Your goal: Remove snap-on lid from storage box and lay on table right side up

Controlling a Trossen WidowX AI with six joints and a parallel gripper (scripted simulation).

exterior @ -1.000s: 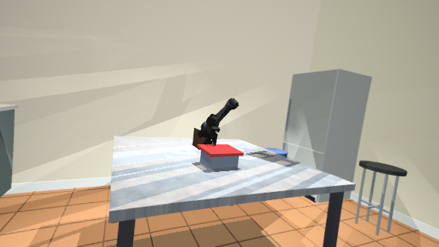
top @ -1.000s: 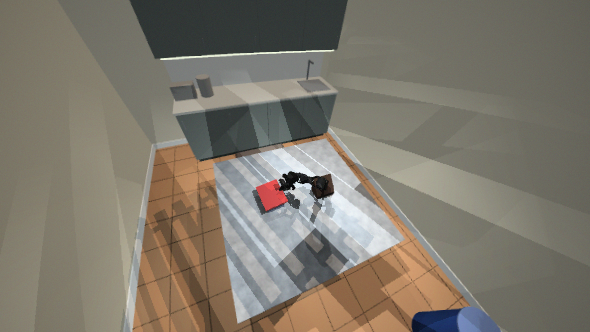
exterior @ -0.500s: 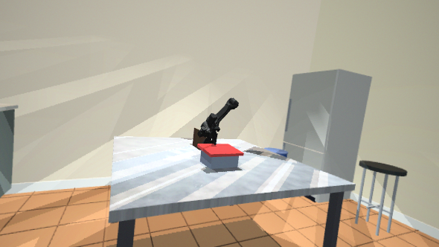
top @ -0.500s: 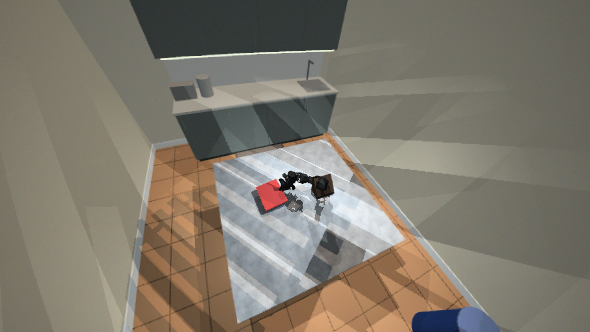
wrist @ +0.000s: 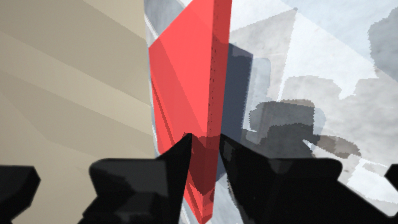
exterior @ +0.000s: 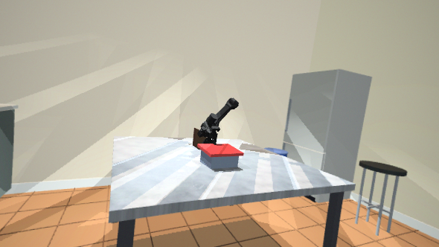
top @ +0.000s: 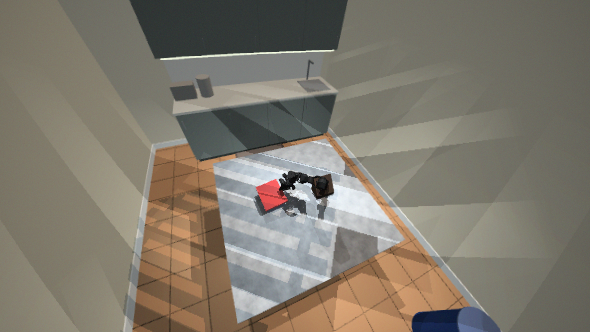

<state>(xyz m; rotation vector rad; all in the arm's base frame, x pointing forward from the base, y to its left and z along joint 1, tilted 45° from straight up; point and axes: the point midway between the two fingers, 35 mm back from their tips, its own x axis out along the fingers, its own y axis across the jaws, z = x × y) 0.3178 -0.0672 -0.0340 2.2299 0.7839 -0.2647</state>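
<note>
The red lid lies 80 mm ahead of my gripper tip. Also, from my gripper tip: grey storage box 80 mm ahead, 50 mm below.
</note>
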